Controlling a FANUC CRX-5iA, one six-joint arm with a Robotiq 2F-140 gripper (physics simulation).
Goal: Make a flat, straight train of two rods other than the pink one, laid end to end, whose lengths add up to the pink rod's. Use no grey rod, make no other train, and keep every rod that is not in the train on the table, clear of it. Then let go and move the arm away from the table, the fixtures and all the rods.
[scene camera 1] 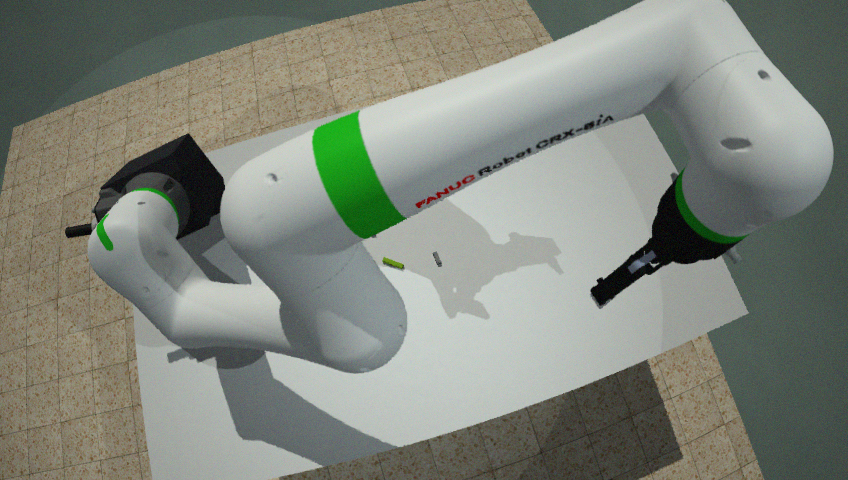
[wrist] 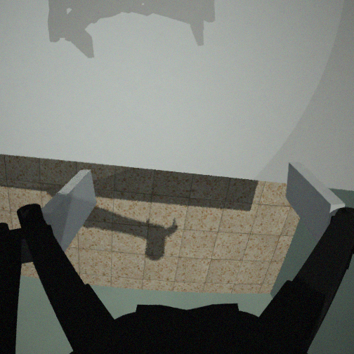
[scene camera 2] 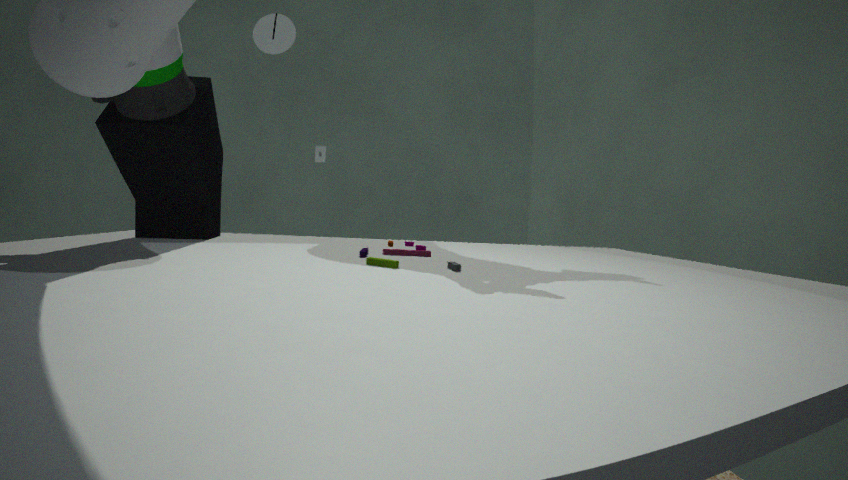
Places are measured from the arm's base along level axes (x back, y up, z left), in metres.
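Where they show: arm's base, link origin: [scene camera 1: 155,207] [scene camera 2: 156,97].
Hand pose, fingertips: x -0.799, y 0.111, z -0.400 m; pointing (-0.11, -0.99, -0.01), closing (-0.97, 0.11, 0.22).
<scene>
Each offset is from my fingertips to the top centre of the thing. "spot": to the spot under its first point. Level surfaces: height alone.
My gripper [scene camera 1: 601,293] [wrist: 189,183] is open and empty, high above the table's right part in scene camera 1. A lime rod {dz +0.258, dx +0.345, dy -0.385 m} [scene camera 1: 393,262] [scene camera 2: 382,262] and a short grey rod {dz +0.244, dx +0.241, dy -0.385 m} [scene camera 1: 437,259] [scene camera 2: 454,266] lie apart on the table. In scene camera 2, the long pink rod {dz +0.393, dx +0.294, dy -0.385 m} [scene camera 2: 407,253] lies behind the lime rod. A dark purple rod {dz +0.373, dx +0.373, dy -0.385 m} [scene camera 2: 363,252] is left of it. An orange rod {dz +0.565, dx +0.314, dy -0.385 m} [scene camera 2: 390,243] and two magenta pieces, one farther back {spot: dz +0.569, dx +0.268, dy -0.388 m} [scene camera 2: 409,243] and one nearer {dz +0.487, dx +0.253, dy -0.385 m} [scene camera 2: 420,247], lie behind it. Their gaps and lengths are hard to judge. The arm hides these in scene camera 1.
The white table {dy -0.395 m} [scene camera 1: 511,333] [scene camera 2: 416,368] [wrist: 175,100] carries the black robot base [scene camera 1: 199,172] [scene camera 2: 178,178] at one end. The arm's white links [scene camera 1: 505,101] span above the table. Arm shadows fall around the rods. Tiled floor [wrist: 210,250] shows past the table edge.
</scene>
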